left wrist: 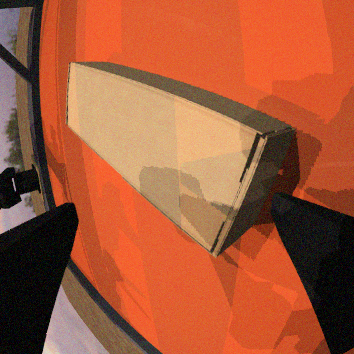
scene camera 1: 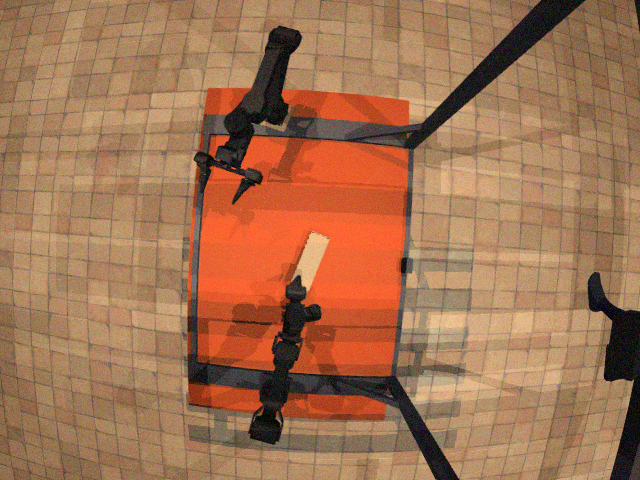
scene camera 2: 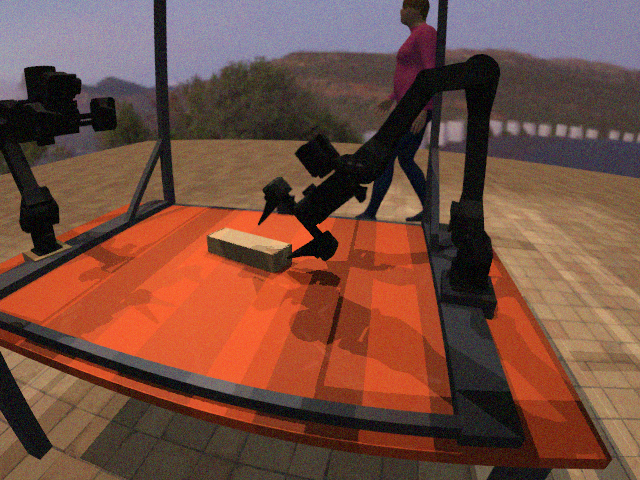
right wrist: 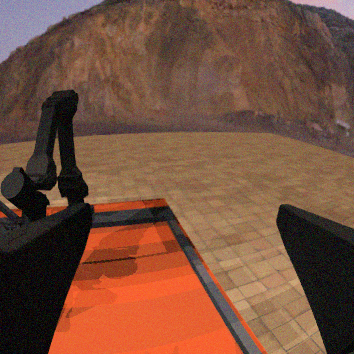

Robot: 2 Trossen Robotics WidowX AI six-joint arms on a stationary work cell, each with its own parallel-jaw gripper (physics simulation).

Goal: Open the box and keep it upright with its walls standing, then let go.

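Seen in the pictures: left gripper, fingertip midpoint: [left wrist: 174,208] [scene camera 1: 298,283] [scene camera 2: 273,241]; right gripper, fingertip midpoint: [scene camera 1: 216,198] [scene camera 2: 89,114] [right wrist: 186,214]; left arm's base, link origin: [scene camera 2: 468,284]; right arm's base, link origin: [left wrist: 36,177] [scene camera 1: 276,115] [scene camera 2: 46,249].
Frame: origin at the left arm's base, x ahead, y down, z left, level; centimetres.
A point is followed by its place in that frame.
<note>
The long, pale tan box [scene camera 1: 315,250] {x 51.5, y -0.3, z -4.9 cm} [scene camera 2: 248,243] {x 46.0, y -0.3, z -2.0 cm} [left wrist: 150,125] {x 43.4, y -0.4, z -4.3 cm} lies flat and closed near the table's middle; its lid has dark slots along one short edge. My left gripper [scene camera 1: 297,279] {x 39.7, y -2.0, z -1.6 cm} [scene camera 2: 274,240] {x 39.7, y -2.0, z -1.6 cm} [left wrist: 174,208] {x 39.7, y -2.0, z -1.6 cm} is open and empty at the box's near end. One fingertip is low beside the dark end face, close to it or touching, which I cannot tell; the other is higher, above the table. My right gripper [scene camera 1: 217,197] {x 60.5, y -29.9, z 23.2 cm} [right wrist: 186,214] {x 60.5, y -29.9, z 23.2 cm} is open and empty, high and away from the box, towards the picture's upper left in scene camera 1.
The orange table [scene camera 1: 361,217] {x 65.5, y 3.7, z -18.4 cm} [scene camera 2: 180,330] {x 44.0, y 3.8, z 25.6 cm} has a dark frame [scene camera 1: 194,248] {x 43.9, y 1.8, z 36.9 cm} [scene camera 2: 232,395] {x 28.1, y 1.9, z 35.6 cm} around its work area. Dark posts [scene camera 1: 488,67] {x 93.4, y -63.9, z -29.5 cm} [scene camera 2: 162,98] {x 93.5, y -33.1, z -29.7 cm} rise from the frame. A person in a pink top [scene camera 2: 413,56] stands beyond the table.
</note>
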